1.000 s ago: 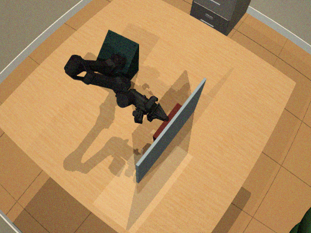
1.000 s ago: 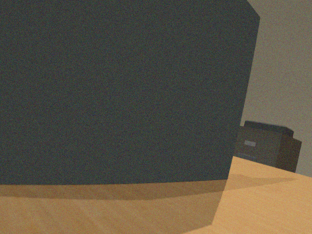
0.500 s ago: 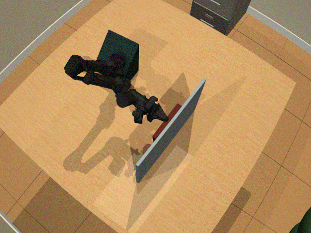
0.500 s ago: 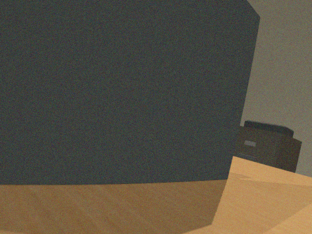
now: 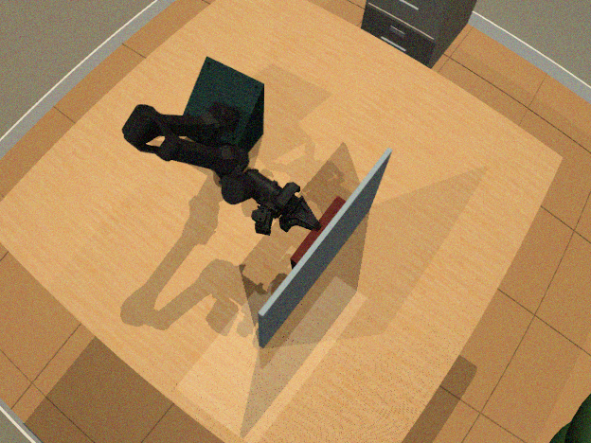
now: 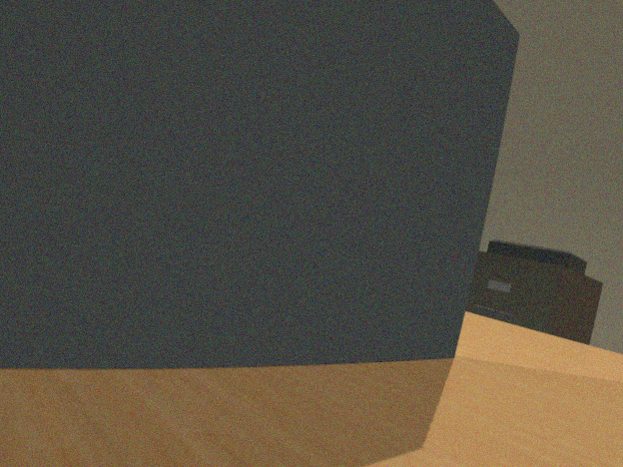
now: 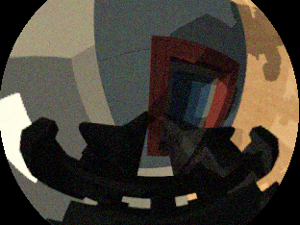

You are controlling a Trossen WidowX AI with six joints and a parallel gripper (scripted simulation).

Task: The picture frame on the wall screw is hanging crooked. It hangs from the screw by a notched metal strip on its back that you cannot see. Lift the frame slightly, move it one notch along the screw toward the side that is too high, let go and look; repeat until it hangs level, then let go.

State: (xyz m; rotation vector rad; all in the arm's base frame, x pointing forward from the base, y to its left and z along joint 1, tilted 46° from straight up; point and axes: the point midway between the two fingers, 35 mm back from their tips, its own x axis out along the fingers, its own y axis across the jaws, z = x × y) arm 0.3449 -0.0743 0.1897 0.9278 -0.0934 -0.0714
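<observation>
My gripper tip is 1 cm short of the red picture frame and 5 cm above it. Also, from my gripper tip: grey wall panel 2 cm ahead, 1 cm to the right, 7 cm below.
</observation>
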